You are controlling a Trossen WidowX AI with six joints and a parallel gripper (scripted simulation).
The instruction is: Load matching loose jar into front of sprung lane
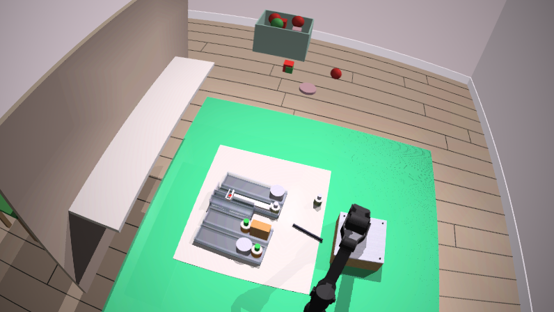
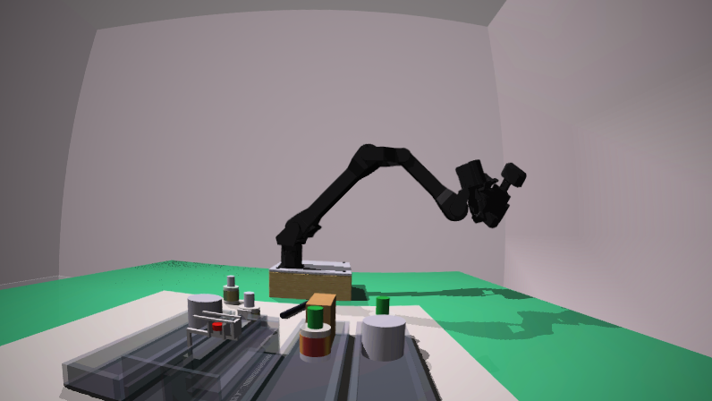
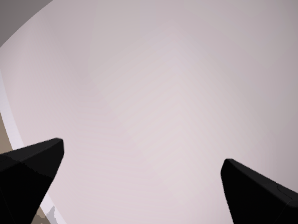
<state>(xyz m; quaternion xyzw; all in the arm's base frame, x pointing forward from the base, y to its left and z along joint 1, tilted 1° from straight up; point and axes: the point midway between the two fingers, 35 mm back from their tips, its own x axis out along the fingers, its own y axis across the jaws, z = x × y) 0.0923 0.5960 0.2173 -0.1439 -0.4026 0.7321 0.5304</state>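
The brown box is 280 mm ahead of my gripper tip, 550 mm to the right of it and 250 mm below it. The rest, counted from my gripper tip: red mark (430 mm ahead, 660 mm to the right, 220 mm below); black stick (90 mm ahead, 600 mm to the right, 280 mm below).
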